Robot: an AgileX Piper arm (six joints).
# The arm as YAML. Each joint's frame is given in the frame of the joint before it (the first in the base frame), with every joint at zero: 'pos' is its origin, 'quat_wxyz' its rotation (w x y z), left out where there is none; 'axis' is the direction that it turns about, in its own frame. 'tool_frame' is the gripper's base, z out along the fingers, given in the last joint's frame.
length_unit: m
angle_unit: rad
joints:
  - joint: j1
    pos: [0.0, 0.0, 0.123]
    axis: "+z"
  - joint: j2
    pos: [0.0, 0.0, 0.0]
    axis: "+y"
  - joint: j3
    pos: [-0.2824, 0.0, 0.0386]
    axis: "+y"
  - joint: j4
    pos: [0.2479, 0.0, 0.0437]
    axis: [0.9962, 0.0, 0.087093]
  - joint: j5
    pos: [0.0, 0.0, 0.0]
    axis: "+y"
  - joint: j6
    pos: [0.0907, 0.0, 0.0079]
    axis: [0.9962, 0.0, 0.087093]
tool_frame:
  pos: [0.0, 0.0, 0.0]
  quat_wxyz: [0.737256, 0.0, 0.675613, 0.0]
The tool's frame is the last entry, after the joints.
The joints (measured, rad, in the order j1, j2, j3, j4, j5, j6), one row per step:
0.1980, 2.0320, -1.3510, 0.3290, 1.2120, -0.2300
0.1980, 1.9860, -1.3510, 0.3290, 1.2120, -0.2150
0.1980, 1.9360, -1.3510, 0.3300, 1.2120, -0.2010
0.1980, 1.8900, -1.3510, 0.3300, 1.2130, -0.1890
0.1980, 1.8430, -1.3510, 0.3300, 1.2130, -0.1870
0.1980, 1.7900, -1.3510, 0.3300, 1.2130, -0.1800
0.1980, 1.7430, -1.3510, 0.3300, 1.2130, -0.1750
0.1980, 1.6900, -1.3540, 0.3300, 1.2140, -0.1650
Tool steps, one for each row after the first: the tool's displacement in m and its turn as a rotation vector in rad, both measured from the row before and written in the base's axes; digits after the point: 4 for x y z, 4 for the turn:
-0.0017, -0.0003, 0.0166, 0.0055, -0.0412, -0.0140
-0.0027, -0.0005, 0.0180, 0.0080, -0.0451, -0.0137
-0.0033, -0.0007, 0.0164, 0.0072, -0.0408, -0.0111
-0.0041, -0.0008, 0.0165, 0.0090, -0.0455, -0.0019
-0.0055, -0.0011, 0.0184, 0.0100, -0.0499, -0.0067
-0.0057, -0.0011, 0.0160, 0.0092, -0.0445, -0.0048
-0.0070, -0.0014, 0.0185, 0.0112, -0.0508, -0.0092

